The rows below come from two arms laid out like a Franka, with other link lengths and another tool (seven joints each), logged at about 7 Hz.
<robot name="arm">
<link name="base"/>
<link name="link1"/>
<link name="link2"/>
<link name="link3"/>
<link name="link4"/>
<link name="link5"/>
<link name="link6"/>
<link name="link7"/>
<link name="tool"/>
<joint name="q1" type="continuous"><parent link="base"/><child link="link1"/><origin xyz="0 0 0.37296"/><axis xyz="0 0 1"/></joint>
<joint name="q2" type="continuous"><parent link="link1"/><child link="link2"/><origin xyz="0 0 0"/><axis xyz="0 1 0"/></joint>
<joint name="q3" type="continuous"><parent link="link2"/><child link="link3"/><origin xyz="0 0 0.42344"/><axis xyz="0 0 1"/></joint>
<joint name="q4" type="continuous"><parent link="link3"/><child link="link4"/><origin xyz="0.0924 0 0"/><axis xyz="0 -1 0"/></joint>
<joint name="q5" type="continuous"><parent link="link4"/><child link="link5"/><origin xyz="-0.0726 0 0.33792"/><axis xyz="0 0 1"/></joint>
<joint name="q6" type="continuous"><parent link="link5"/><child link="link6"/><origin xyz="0 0 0"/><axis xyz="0 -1 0"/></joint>
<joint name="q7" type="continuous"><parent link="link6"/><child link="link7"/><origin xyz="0.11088 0 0"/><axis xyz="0 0 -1"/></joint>
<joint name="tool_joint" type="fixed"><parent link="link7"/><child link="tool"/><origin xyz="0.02 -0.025 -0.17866" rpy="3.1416 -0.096 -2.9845"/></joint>
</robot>
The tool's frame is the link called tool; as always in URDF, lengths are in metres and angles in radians. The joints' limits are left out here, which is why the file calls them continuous.
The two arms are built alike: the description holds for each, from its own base.
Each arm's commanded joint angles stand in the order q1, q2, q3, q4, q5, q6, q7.
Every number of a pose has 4 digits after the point. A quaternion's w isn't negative.
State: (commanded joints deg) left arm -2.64 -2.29 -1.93 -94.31 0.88 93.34 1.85; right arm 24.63 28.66 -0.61 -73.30 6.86 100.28 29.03
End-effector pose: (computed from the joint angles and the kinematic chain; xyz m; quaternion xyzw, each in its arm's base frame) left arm 0.5462 -0.0671 0.6844 0.0225 -0.9991 -0.0061 0.0357; right arm 0.6806 0.2911 0.5167 0.0260 -0.9952 -0.0454 0.0825
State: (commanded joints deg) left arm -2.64 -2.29 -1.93 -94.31 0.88 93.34 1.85; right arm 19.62 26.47 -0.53 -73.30 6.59 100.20 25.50
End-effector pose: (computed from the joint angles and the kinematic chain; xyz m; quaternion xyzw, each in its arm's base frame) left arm 0.5462 -0.0671 0.6844 0.0225 -0.9991 -0.0061 0.0357; right arm 0.6993 0.2295 0.5448 0.0156 -0.9966 -0.0524 0.0610
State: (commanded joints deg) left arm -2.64 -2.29 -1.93 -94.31 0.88 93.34 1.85; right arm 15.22 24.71 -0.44 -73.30 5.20 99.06 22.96
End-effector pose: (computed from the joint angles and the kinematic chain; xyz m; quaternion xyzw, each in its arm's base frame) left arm 0.5462 -0.0671 0.6844 0.0225 -0.9991 -0.0061 0.0357; right arm 0.7080 0.1710 0.5653 0.0029 -0.9978 -0.0441 0.0498
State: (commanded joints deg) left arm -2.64 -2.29 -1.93 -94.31 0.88 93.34 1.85; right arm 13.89 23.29 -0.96 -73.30 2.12 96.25 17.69
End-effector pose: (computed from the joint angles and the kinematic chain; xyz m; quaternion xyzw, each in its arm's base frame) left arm 0.5462 -0.0671 0.6844 0.0225 -0.9991 -0.0061 0.0357; right arm 0.7041 0.1396 0.5785 0.0362 -0.9978 -0.0125 0.0537
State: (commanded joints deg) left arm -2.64 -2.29 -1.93 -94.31 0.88 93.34 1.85; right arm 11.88 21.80 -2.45 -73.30 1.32 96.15 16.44
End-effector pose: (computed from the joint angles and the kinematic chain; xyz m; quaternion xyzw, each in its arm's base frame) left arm 0.5462 -0.0671 0.6844 0.0225 -0.9991 -0.0061 0.0357; right arm 0.7059 0.0969 0.5977 0.0181 -0.9991 -0.0040 0.0393
